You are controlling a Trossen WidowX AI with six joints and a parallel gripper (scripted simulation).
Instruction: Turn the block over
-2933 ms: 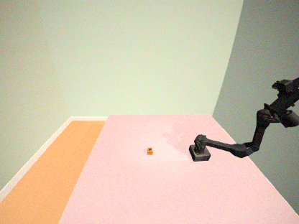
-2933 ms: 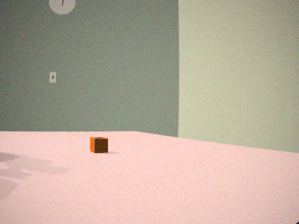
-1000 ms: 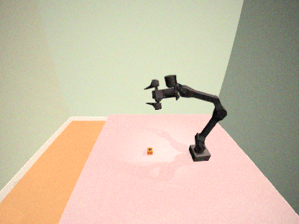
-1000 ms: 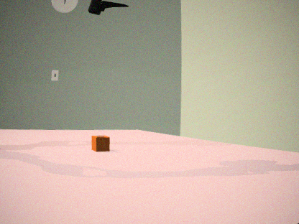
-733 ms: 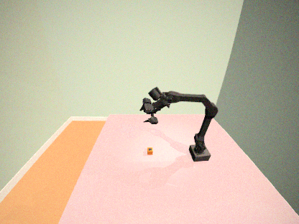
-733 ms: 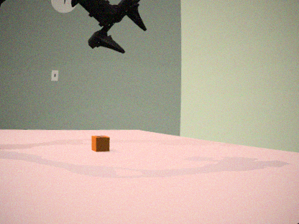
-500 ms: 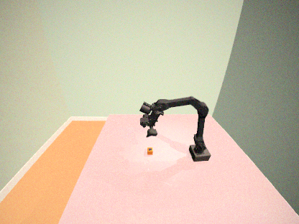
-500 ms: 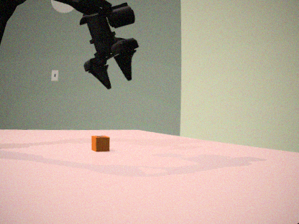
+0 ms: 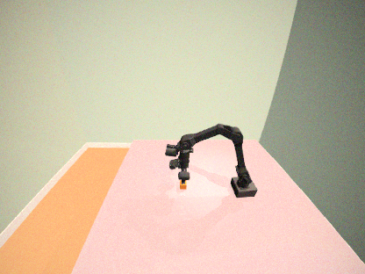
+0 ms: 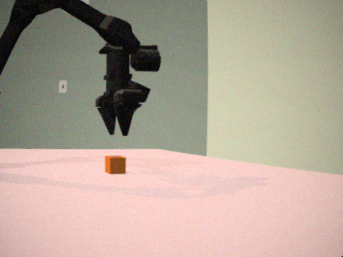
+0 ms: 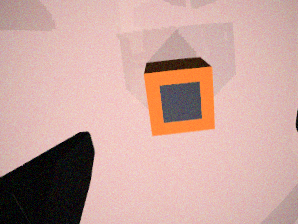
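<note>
Now: the orange block 6 cm below my gripper tip and 1 cm behind it.
</note>
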